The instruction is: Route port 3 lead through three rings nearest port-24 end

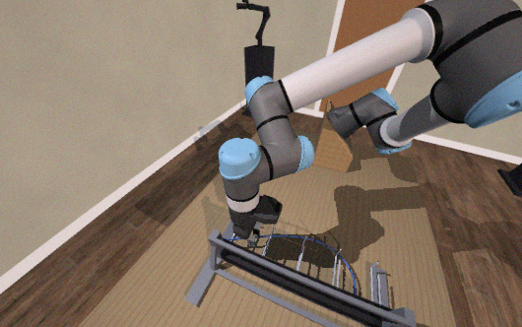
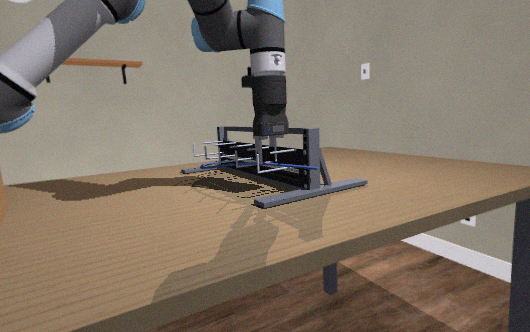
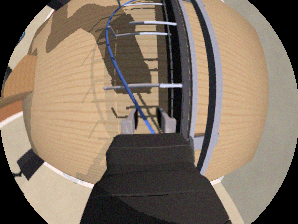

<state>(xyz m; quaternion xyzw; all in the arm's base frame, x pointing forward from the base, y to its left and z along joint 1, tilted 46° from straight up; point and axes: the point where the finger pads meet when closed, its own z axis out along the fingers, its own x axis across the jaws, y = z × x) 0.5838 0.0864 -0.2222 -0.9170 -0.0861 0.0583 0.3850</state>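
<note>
My gripper is now 40 mm short of the grey rack, 150 mm to the right of it and 20 mm above it.
</note>
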